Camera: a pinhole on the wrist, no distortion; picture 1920 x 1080 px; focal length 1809.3 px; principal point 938.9 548.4 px. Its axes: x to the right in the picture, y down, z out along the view. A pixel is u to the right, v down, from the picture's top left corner.
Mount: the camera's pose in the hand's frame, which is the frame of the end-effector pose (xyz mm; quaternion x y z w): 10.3 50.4 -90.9 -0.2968 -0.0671 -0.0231 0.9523
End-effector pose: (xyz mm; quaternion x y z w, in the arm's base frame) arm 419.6 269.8 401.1 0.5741 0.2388 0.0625 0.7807
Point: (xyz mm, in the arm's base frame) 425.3 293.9 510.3
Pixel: 700 425
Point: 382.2 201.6 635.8
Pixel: 116 524
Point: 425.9 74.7 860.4
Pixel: 350 663
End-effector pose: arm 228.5 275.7 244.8 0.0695 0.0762 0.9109 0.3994
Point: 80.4 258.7 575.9
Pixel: 1664 68
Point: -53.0 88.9 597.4
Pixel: 1361 854
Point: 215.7 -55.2 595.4
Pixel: 338 397
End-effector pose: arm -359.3 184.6 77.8 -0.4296 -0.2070 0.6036 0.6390
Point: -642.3 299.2 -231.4
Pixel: outside the picture
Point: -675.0 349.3 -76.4
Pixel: 1753 748
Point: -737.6 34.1 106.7
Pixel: 155 179
